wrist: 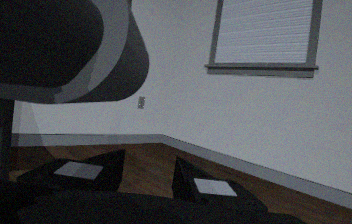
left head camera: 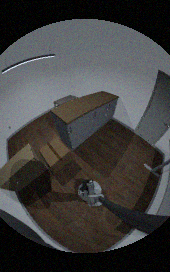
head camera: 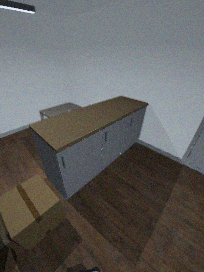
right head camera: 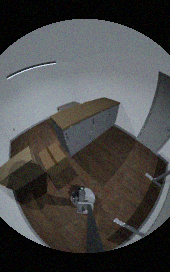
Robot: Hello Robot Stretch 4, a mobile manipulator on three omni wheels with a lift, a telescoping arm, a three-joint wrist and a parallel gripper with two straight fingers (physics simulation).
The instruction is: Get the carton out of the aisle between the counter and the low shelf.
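Places are measured from the robot's base along level axes (x ahead, y left, z up), in metres.
Pixels of known places: gripper, fingertip midpoint: [wrist: 149, 168] [left head camera: 85, 195] [right head camera: 75, 202].
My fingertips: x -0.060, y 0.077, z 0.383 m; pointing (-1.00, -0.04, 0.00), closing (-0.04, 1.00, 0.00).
Observation:
For each thing: its top centre in the pictures, then the offset to it from my fingertips. "spot": a spot on its surface instead. Level surfaces: height alone.
- brown carton, middle of its top: [head camera: 26, 199] [left head camera: 52, 149] [right head camera: 50, 154] dx +0.776, dy +0.568, dz -0.003 m
- wood-topped grey counter, its level: dz +0.501 m
- small pale table, its level: dz +0.041 m
- window, surface spot: [wrist: 262, 32] spot: dx -1.451, dy +0.655, dz +0.685 m
- wall's baseboard, surface spot: [wrist: 240, 155] spot: dx -1.474, dy +0.643, dz -0.292 m
The brown carton [head camera: 42, 192] [left head camera: 61, 150] [right head camera: 56, 154], with a darker tape strip along its top, stands upright on the floor. It is between the near left end of the wood-topped grey counter [head camera: 90, 120] [left head camera: 85, 107] [right head camera: 87, 113] and the low shelf [left head camera: 19, 162] [right head camera: 19, 168] at the left. In the head camera view, the carton is at the lower left. My gripper [wrist: 149, 168] is open in the wrist view, with floor and wall showing between its fingers. The carton does not show in the wrist view. My base is on the near right side of the carton, apart from it.
A small pale table [head camera: 60, 108] stands behind the counter. A grey door [head camera: 197, 147] [left head camera: 159, 107] [right head camera: 157, 110] is at the right. Pale bar-like legs [left head camera: 152, 171] [right head camera: 125, 225] stand near the right wall. A window [wrist: 262, 32] is above the wall's baseboard [wrist: 240, 155].

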